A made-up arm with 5 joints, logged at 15 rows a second.
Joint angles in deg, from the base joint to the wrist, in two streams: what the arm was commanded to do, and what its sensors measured. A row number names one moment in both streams.
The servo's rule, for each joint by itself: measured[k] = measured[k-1] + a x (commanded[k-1-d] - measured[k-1]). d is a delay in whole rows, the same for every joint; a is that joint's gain. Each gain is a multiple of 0.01, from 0.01 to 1. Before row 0 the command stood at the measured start. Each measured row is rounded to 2 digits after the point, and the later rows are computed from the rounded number. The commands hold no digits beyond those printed.
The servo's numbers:
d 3
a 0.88 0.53 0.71 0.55 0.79
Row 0, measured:
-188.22 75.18 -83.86 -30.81 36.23
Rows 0 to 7, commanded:
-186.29 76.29 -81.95 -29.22 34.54
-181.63 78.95 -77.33 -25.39 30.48
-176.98 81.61 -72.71 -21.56 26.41
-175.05 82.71 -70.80 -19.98 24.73
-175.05 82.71 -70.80 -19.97 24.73
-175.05 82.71 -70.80 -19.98 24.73
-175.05 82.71 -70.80 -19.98 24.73
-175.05 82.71 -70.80 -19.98 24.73
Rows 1 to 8, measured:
-188.22 75.18 -83.86 -30.81 36.23
-188.22 75.18 -83.86 -30.81 36.23
-188.22 75.18 -83.86 -30.81 36.23
-186.52 75.77 -82.50 -29.94 34.89
-182.22 77.46 -78.83 -27.44 31.41
-177.61 79.66 -74.48 -24.21 27.46
-175.36 81.28 -71.87 -21.88 25.30
-175.09 82.04 -71.11 -20.83 24.85

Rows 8 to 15, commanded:
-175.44 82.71 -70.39 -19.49 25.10
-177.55 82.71 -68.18 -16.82 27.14
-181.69 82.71 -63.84 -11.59 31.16
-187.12 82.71 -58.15 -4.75 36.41
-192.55 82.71 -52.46 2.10 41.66
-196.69 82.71 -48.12 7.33 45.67
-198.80 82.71 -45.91 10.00 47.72
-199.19 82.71 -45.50 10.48 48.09
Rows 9 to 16, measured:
-175.05 82.40 -70.89 -20.36 24.76
-175.05 82.56 -70.83 -20.15 24.74
-175.05 82.64 -70.81 -20.06 24.73
-175.39 82.68 -70.51 -19.75 25.02
-177.29 82.70 -68.86 -18.14 26.69
-181.16 82.71 -65.30 -14.54 30.22
-186.40 82.71 -60.22 -9.16 35.11
-191.81 82.71 -54.71 -2.97 40.28

